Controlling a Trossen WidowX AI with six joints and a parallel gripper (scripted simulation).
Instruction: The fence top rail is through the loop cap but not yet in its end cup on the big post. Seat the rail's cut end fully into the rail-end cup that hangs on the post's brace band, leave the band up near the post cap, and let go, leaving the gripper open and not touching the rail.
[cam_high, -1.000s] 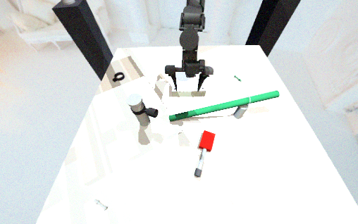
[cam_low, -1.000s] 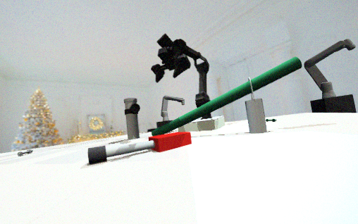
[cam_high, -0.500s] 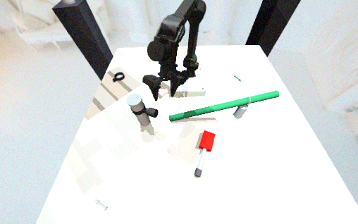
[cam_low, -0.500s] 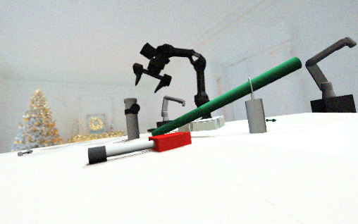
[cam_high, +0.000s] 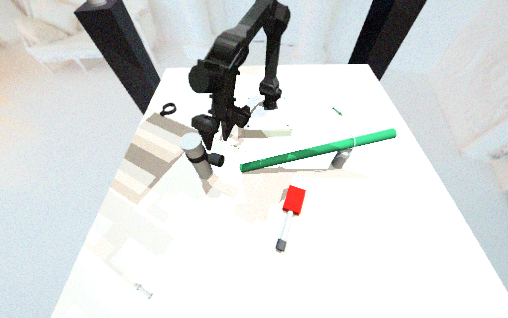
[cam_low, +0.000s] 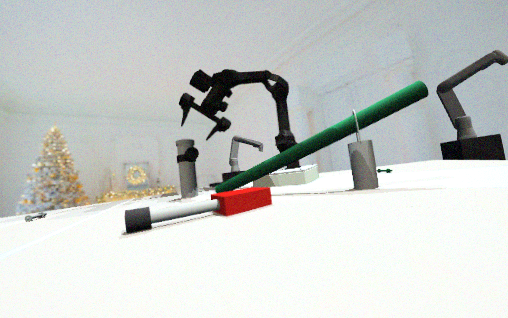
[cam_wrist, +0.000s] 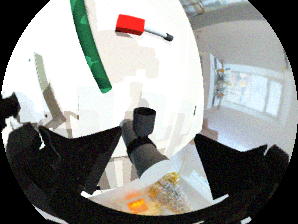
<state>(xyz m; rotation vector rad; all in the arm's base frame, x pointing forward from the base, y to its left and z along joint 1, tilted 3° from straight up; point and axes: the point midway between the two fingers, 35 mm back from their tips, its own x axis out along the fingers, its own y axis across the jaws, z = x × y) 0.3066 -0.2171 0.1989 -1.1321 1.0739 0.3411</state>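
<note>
The dark rail-end cup lies 7 cm below my gripper tip and 3 cm to the right of it. From my gripper tip the other things lie so: red-headed tool 20 cm to the left, 20 cm ahead, 19 cm below; grey bolt 34 cm ahead, 26 cm to the right, 20 cm below; small grey post 45 cm to the left, 10 cm below.
</note>
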